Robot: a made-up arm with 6 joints.
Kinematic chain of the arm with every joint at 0, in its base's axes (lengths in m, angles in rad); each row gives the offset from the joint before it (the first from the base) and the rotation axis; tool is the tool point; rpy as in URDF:
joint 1: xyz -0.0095 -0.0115 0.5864 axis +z
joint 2: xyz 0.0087 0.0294 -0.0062 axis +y
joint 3: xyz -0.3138 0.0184 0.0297 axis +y
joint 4: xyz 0.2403 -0.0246 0.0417 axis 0.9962 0 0.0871
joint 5: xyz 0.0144 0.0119 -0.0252 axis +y
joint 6: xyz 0.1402 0.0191 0.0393 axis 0.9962 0 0.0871
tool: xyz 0.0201 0.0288 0.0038 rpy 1.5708 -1.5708 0
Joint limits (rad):
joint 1: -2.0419..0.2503
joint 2: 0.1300..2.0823
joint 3: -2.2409..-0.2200
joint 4: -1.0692..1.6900
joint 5: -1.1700..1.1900
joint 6: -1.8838..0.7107
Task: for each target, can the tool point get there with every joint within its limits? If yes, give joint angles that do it. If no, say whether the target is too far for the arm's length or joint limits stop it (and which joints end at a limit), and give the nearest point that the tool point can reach.
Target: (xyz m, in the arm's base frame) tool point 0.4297 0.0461 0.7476
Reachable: yes | joints -0.0168 1.6005 -1.1339 -0.2531 -0.1558 -1.2043
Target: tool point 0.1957 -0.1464 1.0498
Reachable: yes | joints -0.1996 1.2271 -1.3496 1.4071 -0.9262 0.2479
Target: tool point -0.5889 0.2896 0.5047
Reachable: no: joint limits stop it (at a limit: joint 2, joint 3, joint 5, joint 6) | nearest point -0.5421 0.2653 0.7722 | short by 0.273 m
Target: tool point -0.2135 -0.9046 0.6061
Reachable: no: too far | nearest point -0.1435 -0.5982 0.7069 | short by 0.330 m
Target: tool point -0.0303 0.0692 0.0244
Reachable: no: joint limits stop it (at a limit: joint 1, joint 2, joint 6) | nearest point 0.0645 0.0714 0.4242 | short by 0.411 m
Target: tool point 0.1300 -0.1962 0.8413
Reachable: yes | joints -1.7603 0.7141 -0.8238 0.8270 0.9360 -0.5246
